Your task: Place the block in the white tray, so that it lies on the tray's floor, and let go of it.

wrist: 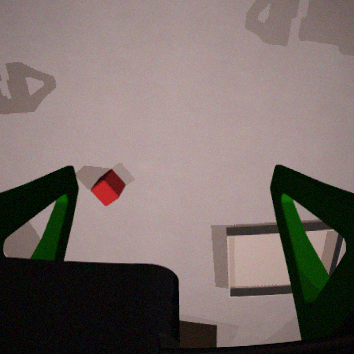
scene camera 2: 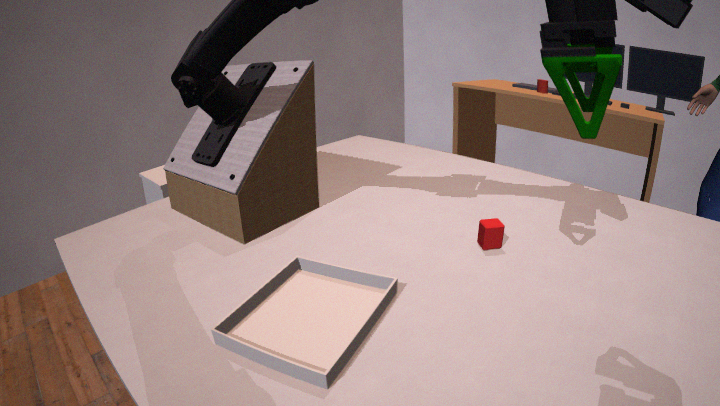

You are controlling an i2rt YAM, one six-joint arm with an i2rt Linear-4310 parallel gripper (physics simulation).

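Where they show: gripper, between the fingertips: [wrist: 173, 176] [scene camera 2: 588, 123]; arm's base, origin of its link: [scene camera 2: 234, 112].
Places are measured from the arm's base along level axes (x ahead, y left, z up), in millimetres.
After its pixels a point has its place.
Note:
The red block [scene camera 2: 490, 234] {x 400, y 93, z -145 mm} [wrist: 108, 188] {x 405, y 101, z -134 mm} stands on the table, apart from the tray, to its right in the scene view. In the wrist view it shows just right of the left fingertip, far below the fingers. The white tray [scene camera 2: 272, 360] {x 327, y -236, z -157 mm} [wrist: 260, 291] {x 232, y -137, z -158 mm} lies on the table with a bare floor; in the wrist view the right finger hides part of it. My gripper [scene camera 2: 588, 135] {x 524, y 6, z 41 mm} [wrist: 173, 176] {x 524, y 6, z 41 mm} is open, with its green fingers wide apart and nothing between them. It hangs high above the table, up and to the right of the block in the scene view.
The arm's wedge-shaped base [scene camera 2: 279, 166] {x 107, y -1, z -77 mm} stands on the table behind the tray. A wooden desk [scene camera 2: 564, 132] with monitors [scene camera 2: 665, 73] and a red cup [scene camera 2: 542, 85] stands beyond the table. A person's hand [scene camera 2: 706, 99] shows at the right edge. Arm shadows fall on the table.

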